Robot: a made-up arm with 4 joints.
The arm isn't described. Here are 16 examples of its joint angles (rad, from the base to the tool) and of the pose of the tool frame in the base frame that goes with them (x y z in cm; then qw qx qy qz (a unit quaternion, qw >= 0)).
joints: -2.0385 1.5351 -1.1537 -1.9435
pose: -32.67 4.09 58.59 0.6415 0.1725 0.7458 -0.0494
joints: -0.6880 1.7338 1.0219 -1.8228
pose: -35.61 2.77 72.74 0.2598 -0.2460 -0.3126 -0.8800
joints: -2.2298 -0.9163 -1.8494 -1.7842
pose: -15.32 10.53 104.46 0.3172 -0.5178 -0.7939 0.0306
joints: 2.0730 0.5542 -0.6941 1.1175
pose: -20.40 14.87 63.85 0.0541 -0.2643 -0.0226 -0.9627
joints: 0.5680 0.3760 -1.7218 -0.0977
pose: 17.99 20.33 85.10 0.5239 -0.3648 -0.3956 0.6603
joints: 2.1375 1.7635 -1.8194 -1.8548
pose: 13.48 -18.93 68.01 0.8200 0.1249 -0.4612 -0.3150
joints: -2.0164 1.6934 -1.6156 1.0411
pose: -15.36 31.03 80.23 0.3323 0.6457 -0.1541 0.6700
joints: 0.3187 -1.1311 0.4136 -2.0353
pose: 22.34 -4.11 72.49 0.5075 -0.6977 0.2860 0.4169
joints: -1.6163 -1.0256 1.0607 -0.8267
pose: -16.27 -4.29 100.01 0.3465 -0.5270 0.6802 -0.3736
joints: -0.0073 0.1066 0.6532 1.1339
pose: -18.11 -8.49 74.65 0.2543 0.0361 0.8282 0.4982
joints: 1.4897 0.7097 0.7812 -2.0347
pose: 17.95 -15.44 82.28 0.6445 -0.6987 0.2949 0.0972
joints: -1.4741 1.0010 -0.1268 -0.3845
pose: -25.23 10.09 99.13 0.3050 -0.7928 -0.2829 -0.4455
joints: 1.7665 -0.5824 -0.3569 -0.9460
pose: -13.10 16.30 50.81 0.3862 0.1850 0.3809 0.8195
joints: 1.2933 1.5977 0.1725 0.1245
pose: 9.13 -11.30 62.92 0.7322 -0.3075 0.4184 0.4407
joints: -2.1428 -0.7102 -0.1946 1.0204
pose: -9.23 -13.01 77.27 0.5733 -0.4707 0.6585 0.1269
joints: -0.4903 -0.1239 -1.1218 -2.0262
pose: 5.10 -8.72 102.60 0.7157 -0.3819 -0.5785 -0.0850
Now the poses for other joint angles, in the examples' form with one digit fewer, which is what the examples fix.
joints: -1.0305 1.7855 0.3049 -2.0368
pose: -31.4 -2.4 64.6 0.078 0.101 0.695 0.708
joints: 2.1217 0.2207 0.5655 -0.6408
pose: -9.6 0.6 48.6 0.165 -0.054 0.544 0.821
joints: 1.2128 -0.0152 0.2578 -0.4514
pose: 2.8 -3.7 52.6 0.348 -0.222 0.538 0.735
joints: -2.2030 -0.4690 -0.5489 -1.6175
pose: -28.3 15.8 96.0 0.148 -0.737 -0.496 -0.435
